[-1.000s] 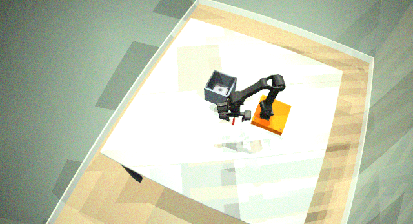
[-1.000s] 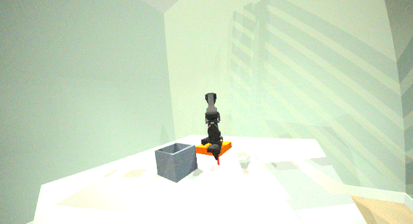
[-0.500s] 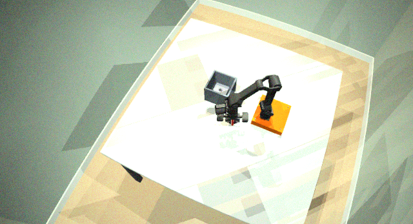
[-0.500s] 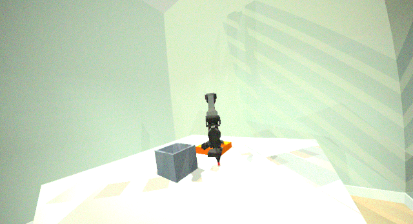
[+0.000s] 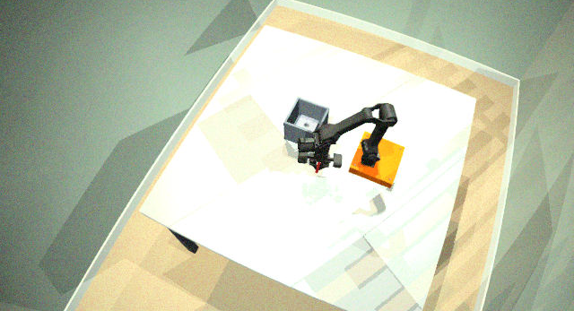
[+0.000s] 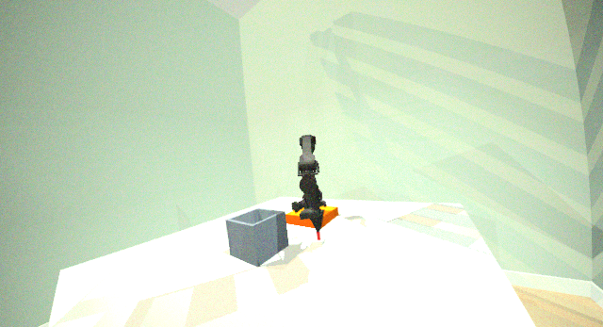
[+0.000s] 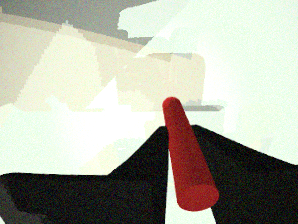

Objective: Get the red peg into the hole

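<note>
Now: gripper tip 12 cm short of the plate, 20 cm to the left of it and 1 cm above it. From my gripper tip the other things lie so: red peg (1 cm above).
</note>
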